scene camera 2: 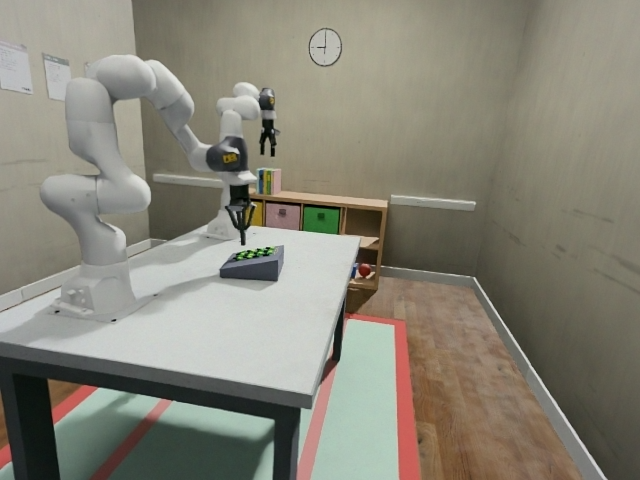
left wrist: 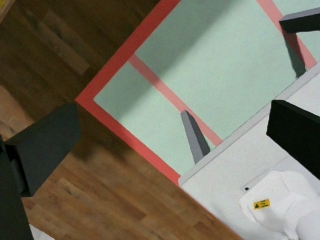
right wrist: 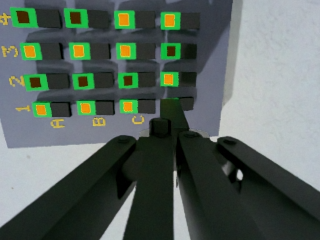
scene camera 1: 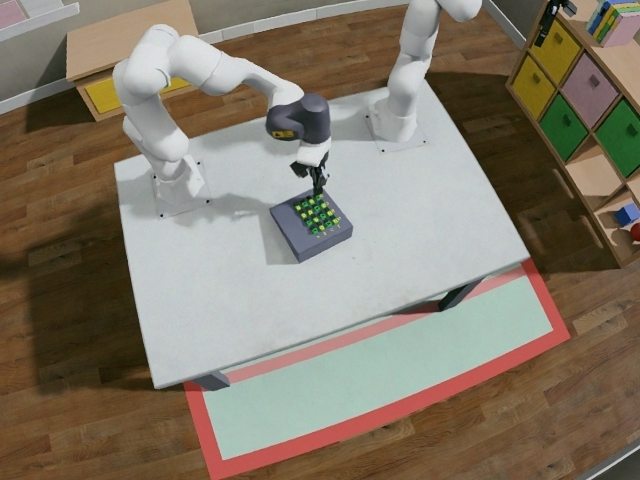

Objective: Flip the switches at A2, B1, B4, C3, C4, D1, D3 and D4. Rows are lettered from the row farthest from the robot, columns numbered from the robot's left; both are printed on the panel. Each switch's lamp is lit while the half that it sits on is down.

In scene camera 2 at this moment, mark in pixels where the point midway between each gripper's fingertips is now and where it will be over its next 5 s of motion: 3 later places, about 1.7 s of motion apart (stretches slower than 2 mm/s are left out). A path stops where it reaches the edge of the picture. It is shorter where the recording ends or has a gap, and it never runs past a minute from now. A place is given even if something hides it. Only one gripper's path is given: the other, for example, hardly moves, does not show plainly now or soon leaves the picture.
My right gripper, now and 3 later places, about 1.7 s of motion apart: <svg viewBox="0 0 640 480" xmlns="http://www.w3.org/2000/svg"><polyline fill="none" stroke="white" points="243,244 244,251 241,248 241,254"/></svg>
